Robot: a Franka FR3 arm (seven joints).
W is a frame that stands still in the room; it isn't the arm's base.
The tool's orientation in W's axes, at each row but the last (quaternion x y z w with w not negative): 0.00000 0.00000 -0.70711 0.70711; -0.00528 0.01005 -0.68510 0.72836; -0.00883 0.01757 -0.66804 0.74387; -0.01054 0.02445 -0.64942 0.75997; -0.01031 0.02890 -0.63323 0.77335; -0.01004 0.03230 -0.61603 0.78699; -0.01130 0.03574 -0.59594 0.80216
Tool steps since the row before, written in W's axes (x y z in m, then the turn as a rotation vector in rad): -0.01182 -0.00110 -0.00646 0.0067 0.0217 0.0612; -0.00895 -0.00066 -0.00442 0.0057 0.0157 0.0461; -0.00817 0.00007 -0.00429 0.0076 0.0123 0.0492; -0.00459 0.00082 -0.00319 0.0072 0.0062 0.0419; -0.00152 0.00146 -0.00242 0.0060 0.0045 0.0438; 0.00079 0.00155 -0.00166 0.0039 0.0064 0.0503; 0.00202 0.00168 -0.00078 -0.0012 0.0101 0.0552
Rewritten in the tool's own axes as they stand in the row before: 0.00110 -0.01182 -0.00646 -0.0217 0.0067 0.0612; 0.00014 -0.00888 -0.00461 -0.0157 0.0057 0.0461; -0.00088 -0.00795 -0.00460 -0.0121 0.0071 0.0493; -0.00145 -0.00425 -0.00343 -0.0060 0.0061 0.0421; -0.00165 -0.00107 -0.00253 -0.0046 0.0045 0.0440; -0.00125 0.00123 -0.00164 -0.0072 0.0025 0.0503; -0.00099 0.00246 -0.00068 -0.0124 -0.0016 0.0547
